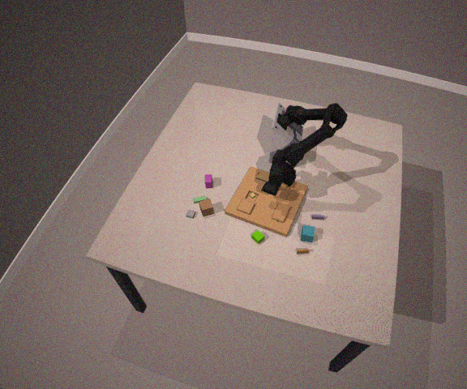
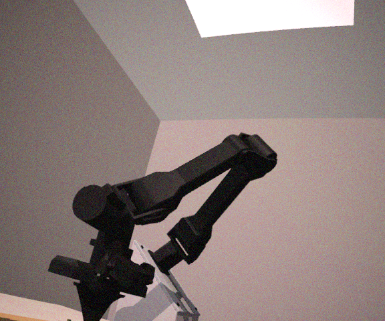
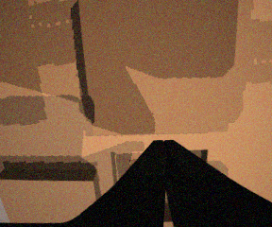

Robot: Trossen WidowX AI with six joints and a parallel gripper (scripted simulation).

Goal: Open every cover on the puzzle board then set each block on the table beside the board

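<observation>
Right now the tan puzzle board is 30 mm to the right of my gripper tip, 30 mm ahead of it and 20 mm below it. Also, from my gripper tip: bright green cube (250 mm ahead, 30 mm to the right, 30 mm below); then teal cube (200 mm ahead, 180 mm to the left, 20 mm below); then purple object (210 mm to the left, 90 mm ahead, 30 mm below).
</observation>
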